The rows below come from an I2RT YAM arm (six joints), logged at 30 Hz.
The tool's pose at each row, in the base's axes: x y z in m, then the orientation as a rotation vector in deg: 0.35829 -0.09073 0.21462 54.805 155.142 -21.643; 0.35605 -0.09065 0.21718 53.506 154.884 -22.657; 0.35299 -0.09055 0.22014 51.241 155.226 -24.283; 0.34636 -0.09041 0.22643 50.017 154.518 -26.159; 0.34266 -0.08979 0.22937 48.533 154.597 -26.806; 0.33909 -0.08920 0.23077 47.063 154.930 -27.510; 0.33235 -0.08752 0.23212 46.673 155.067 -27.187; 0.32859 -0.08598 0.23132 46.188 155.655 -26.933; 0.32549 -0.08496 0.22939 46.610 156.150 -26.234; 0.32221 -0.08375 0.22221 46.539 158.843 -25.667; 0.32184 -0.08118 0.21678 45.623 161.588 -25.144; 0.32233 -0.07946 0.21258 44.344 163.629 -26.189; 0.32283 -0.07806 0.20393 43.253 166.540 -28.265; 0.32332 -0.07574 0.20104 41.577 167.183 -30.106; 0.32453 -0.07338 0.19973 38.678 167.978 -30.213
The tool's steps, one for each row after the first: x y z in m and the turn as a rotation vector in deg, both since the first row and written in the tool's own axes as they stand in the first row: 0.00094 -0.00178 -0.00274 0.400 -0.820 -0.792; 0.00239 -0.00414 -0.00598 1.167 -1.502 -2.432; 0.00551 -0.00928 -0.01286 2.106 -2.744 -3.134; 0.00775 -0.01166 -0.01634 2.312 -3.247 -4.131; 0.01035 -0.01372 -0.01834 2.610 -3.509 -5.211; 0.01599 -0.01699 -0.02110 2.347 -3.490 -5.461; 0.01996 -0.01811 -0.02138 2.200 -3.100 -5.918; 0.02349 -0.01901 -0.02034 1.882 -2.452 -5.744; 0.02891 -0.01905 -0.01447 1.995 0.006 -6.564; 0.03236 -0.01649 -0.01026 2.028 2.240 -7.900; 0.03429 -0.01421 -0.00681 2.924 3.597 -9.371; 0.03742 -0.01146 0.00092 4.702 5.751 -11.052; 0.03929 -0.00894 0.00295 5.788 5.716 -12.400; 0.04014 -0.00618 0.00359 5.589 5.614 -14.359
